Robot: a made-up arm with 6 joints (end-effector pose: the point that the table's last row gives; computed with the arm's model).
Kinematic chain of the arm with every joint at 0, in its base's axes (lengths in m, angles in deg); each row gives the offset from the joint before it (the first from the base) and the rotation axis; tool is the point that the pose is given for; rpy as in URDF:
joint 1: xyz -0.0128 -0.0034 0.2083 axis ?
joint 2: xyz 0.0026 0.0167 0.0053 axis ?
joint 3: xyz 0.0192 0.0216 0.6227 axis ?
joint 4: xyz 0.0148 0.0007 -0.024 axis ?
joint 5: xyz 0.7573 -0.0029 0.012 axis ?
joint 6: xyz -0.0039 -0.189 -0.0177 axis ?
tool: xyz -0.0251 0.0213 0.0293 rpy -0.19 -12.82 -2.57
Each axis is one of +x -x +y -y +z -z.
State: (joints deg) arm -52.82 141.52 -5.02 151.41 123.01 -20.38
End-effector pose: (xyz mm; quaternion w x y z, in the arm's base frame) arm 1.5 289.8 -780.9 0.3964 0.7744 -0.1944 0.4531
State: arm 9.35 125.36 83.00 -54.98 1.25 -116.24
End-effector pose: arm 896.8 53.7 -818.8 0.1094 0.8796 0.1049 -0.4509
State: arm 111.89 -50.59 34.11 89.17 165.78 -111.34
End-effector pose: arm 163.5 -573.2 1441.4 0.5357 0.3175 0.4561 -0.6358
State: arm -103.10 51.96 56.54 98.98 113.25 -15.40
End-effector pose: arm -253.1 -1239.7 799.3 0.7784 -0.5984 -0.0841 0.1702
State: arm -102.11 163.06 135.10 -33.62 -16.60 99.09
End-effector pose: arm -255.8 -717.7 -849.0 0.7444 -0.1714 0.4587 -0.4541
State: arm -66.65 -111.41 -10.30 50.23 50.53 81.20
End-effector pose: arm -415.0 706.5 754.6 0.4940 0.7154 0.1792 0.4605
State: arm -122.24 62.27 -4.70 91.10 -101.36 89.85
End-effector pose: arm -458.6 -879.3 -140.5 0.1913 0.3457 0.7663 0.5066
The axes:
joint 1: +z
joint 2: +y
joint 3: -y
joint 4: -x
joint 5: -y
joint 6: -x

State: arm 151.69 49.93 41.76 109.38 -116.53 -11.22
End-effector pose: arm -1218.3 501.7 617.3 0.7230 -0.5189 -0.4224 0.1718
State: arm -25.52 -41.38 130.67 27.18 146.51 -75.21
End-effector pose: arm -1151.4 365.2 740.6 0.5370 0.7423 0.0930 -0.3898
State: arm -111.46 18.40 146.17 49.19 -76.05 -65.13
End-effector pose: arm 68.8 381.9 1314.1 0.1570 -0.2195 -0.7604 -0.5908
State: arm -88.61 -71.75 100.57 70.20 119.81 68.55
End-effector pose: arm -60.8 1397.6 412.5 0.9399 0.1577 0.0371 -0.3007
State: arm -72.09 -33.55 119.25 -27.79 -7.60 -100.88
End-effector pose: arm -457.8 833.4 1186.7 0.5892 0.0385 -0.5474 0.5931
